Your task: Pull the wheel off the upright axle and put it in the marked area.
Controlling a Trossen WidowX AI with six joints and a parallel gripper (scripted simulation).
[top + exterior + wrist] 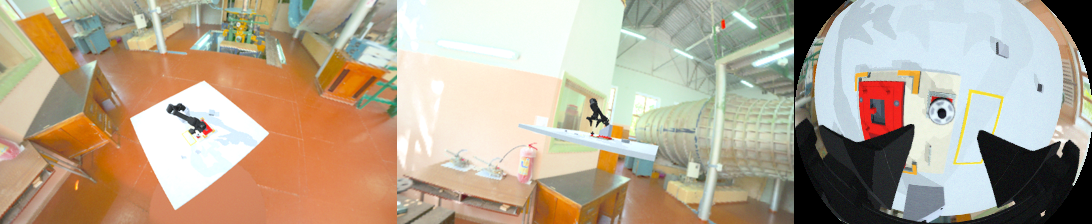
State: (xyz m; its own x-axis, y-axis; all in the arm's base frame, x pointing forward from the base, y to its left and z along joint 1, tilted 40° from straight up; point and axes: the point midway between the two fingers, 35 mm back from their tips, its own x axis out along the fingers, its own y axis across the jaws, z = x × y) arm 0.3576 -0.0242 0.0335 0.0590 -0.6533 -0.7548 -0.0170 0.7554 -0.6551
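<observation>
Now: gripper tip 7 cm above the grey wheel. From my gripper tip the other things lie so: dark upright axle: 7 cm below.
</observation>
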